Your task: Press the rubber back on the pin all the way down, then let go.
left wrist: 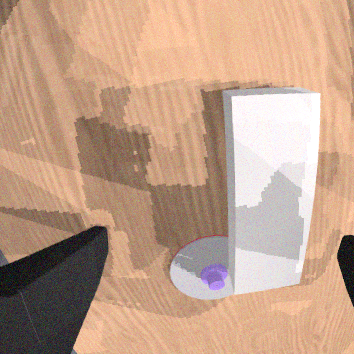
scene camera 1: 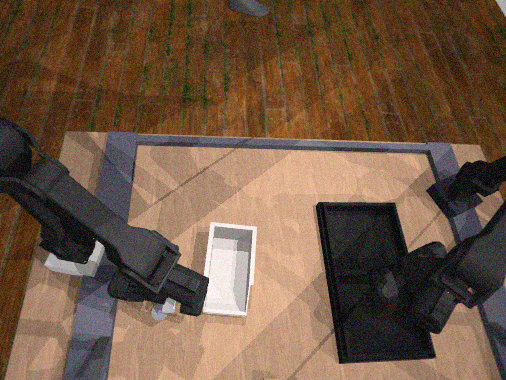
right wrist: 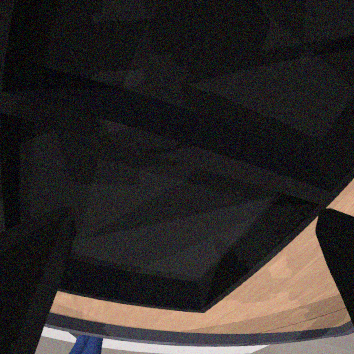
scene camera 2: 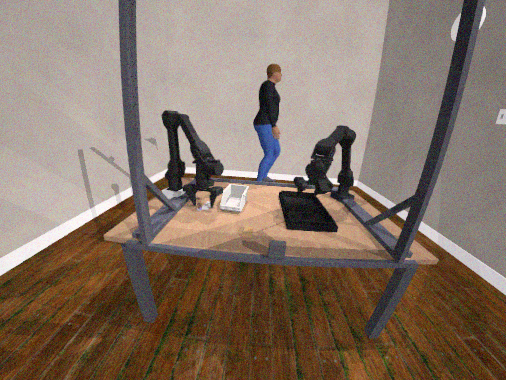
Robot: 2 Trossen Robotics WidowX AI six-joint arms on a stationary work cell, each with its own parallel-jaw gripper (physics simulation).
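Frame: origin at the left arm's base, x down, y back, z left, level; centimetres.
Seen in the pictures: left gripper, fingertip midpoint: (left wrist: 229, 245) (scene camera 1: 163, 304) (scene camera 2: 203, 207); right gripper, fingertip midpoint: (scene camera 1: 383, 268) (right wrist: 200, 222) (scene camera 2: 306, 196); left arm's base at its link origin: (scene camera 1: 77, 247) (scene camera 2: 175, 188); right arm's base at its link origin: (scene camera 1: 458, 192) (scene camera 2: 342, 193).
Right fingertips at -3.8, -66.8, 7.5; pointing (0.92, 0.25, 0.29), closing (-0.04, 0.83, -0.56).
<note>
Pixels of each thing's top centre, then the offset from my right fingertips to it, as dx, dy, dz. "spot": a spot on its surface instead.
- pale round disc at its top centre: (left wrist: 215, 285) (scene camera 1: 159, 311) +7.0, +46.5, -16.7
- small purple knob-like piece at its top centre: (left wrist: 215, 285) (scene camera 1: 159, 311) +7.0, +46.5, -16.7
- white block at its top centre: (left wrist: 276, 211) (scene camera 1: 170, 295) +6.4, +44.9, -13.1
- white open bin at a spot on its surface: (scene camera 1: 254, 245) spot: +0.3, +29.2, -0.5
- large black tray at its top centre: (right wrist: 190, 155) (scene camera 1: 374, 271) (scene camera 2: 304, 204) +4.2, +0.3, +0.4
- white object at its top centre: (scene camera 1: 77, 247) (scene camera 2: 175, 188) +3.8, +66.9, -7.5
A pale round disc (scene camera 1: 156, 316) (left wrist: 192, 270) lies on the table at the left, with a small purple knob-like piece (scene camera 1: 159, 311) (left wrist: 215, 276) standing on it. A white block (scene camera 1: 170, 306) (left wrist: 270, 175) lies against the disc and hides part of its edge in the left wrist view. Whether the purple piece is seated all the way down cannot be told. My left gripper (scene camera 1: 156, 300) (scene camera 2: 203, 201) (left wrist: 229, 245) is open and empty, low over the disc and block, its fingers apart on either side. My right gripper (scene camera 2: 312, 189) (right wrist: 200, 222) is open and empty over the black tray.
A white open bin (scene camera 1: 254, 245) (scene camera 2: 231, 209) stands just right of the left gripper. The large black tray (scene camera 1: 329, 270) (scene camera 2: 312, 228) lies under the right gripper. A white object (scene camera 1: 70, 265) sits by the left arm's base. Grey frame beams edge the table.
</note>
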